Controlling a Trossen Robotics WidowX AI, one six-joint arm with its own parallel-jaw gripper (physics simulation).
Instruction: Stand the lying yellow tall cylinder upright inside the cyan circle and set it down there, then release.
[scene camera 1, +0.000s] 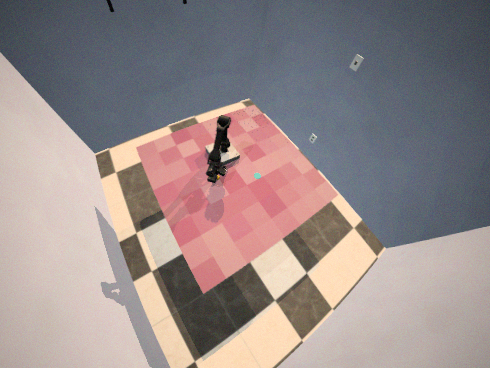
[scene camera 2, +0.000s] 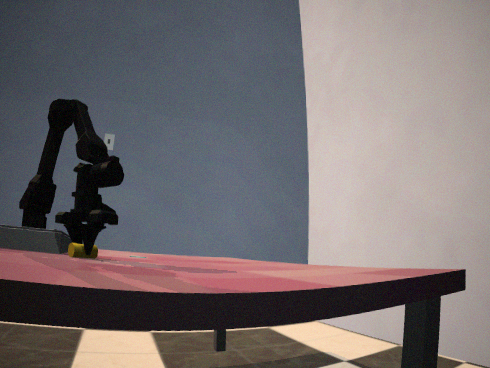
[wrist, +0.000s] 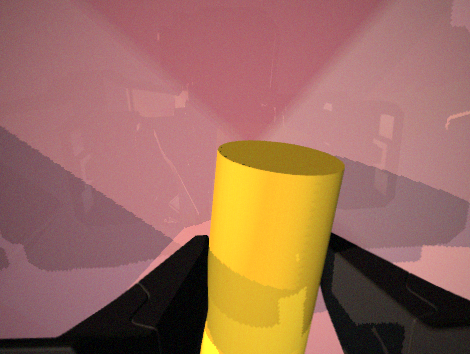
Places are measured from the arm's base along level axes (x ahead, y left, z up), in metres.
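Pixels of known places: gripper, between the fingertips: (scene camera 1: 215, 177) (scene camera 2: 83, 254) (wrist: 261, 246); arm's base, origin of its link: (scene camera 1: 224, 149) (scene camera 2: 32, 231).
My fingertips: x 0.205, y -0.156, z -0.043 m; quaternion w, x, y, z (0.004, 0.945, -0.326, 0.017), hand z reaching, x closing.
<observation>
For each thing: its top centre in the pictures, then the offset to it from my fingertips. "spot": a spot on its surface instead. Level surfaces: height alone.
- yellow tall cylinder, centre of its top: (wrist: 272, 301) (scene camera 2: 83, 244) (scene camera 1: 215, 175) 0.025 m up, 0.001 m back, 0.000 m left
- cyan circle, a spot on its surface: (scene camera 2: 138, 257) (scene camera 1: 257, 176) spot: 0.009 m down, 0.110 m ahead, 0.324 m left
- table top, height of its surface: 0.008 m down
The yellow tall cylinder (scene camera 1: 218, 177) (scene camera 2: 75, 250) (wrist: 275, 210) lies on its side on the pink patchwork table top, close to the arm's base. My gripper (scene camera 1: 215, 178) (scene camera 2: 84, 250) (wrist: 261, 246) points down and is shut on the cylinder, with one black finger against each long side in the wrist view. One end face of the cylinder shows beyond the fingers there; its other end is cut off by the lower image edge. The cyan circle (scene camera 1: 257, 176) (scene camera 2: 138, 257) lies flat on the table, to the right of the gripper in both scene views, apart from the cylinder.
The arm's base plate (scene camera 1: 231, 159) (scene camera 2: 35, 239) stands just behind the gripper. The table top (scene camera 1: 240, 220) (scene camera 2: 350, 277) ends in a dark edge (scene camera 2: 250, 307). Shadows of the arm fall on the table beside the cylinder. Blue and pale walls stand around the table.
</observation>
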